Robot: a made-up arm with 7 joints.
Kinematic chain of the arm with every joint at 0, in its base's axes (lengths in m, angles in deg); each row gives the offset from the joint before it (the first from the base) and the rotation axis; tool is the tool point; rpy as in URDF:
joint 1: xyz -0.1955 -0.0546 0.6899 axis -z
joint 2: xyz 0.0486 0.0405 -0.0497 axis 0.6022 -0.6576 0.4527
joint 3: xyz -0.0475 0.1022 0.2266 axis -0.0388 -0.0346 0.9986
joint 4: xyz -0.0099 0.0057 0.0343 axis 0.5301 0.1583 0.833
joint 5: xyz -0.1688 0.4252 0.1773 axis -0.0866 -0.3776 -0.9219
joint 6: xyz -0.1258 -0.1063 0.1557 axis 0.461 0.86 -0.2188
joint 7: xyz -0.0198 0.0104 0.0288 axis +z
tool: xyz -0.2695 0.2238 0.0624 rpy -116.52 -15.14 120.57
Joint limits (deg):
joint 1: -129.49..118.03
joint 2: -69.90..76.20
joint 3: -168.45..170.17
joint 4: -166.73..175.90
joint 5: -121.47..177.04
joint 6: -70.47..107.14
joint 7: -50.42..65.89
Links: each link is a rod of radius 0.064 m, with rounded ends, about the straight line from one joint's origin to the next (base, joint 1, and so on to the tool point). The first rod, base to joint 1, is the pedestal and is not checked.
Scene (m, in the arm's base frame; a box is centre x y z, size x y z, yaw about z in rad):
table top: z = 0
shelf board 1: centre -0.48 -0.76 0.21 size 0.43 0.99 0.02 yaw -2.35
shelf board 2: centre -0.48 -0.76 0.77 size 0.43 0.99 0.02 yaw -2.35
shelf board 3: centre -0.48 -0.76 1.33 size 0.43 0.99 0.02 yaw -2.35
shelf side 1: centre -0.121 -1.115 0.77 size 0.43 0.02 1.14 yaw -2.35
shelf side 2: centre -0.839 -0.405 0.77 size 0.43 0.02 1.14 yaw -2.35
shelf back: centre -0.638 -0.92 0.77 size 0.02 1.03 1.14 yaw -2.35
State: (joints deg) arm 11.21 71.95 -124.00 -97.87 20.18 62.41 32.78
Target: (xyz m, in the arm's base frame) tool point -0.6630 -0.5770 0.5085
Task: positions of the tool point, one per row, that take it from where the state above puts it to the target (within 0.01 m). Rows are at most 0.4 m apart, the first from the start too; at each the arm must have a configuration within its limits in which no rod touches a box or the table.
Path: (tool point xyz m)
1: 0.0660 -0.7955 0.5321
2: -0.3228 -0.7750 0.4742
3: -0.6630 -0.5770 0.5085

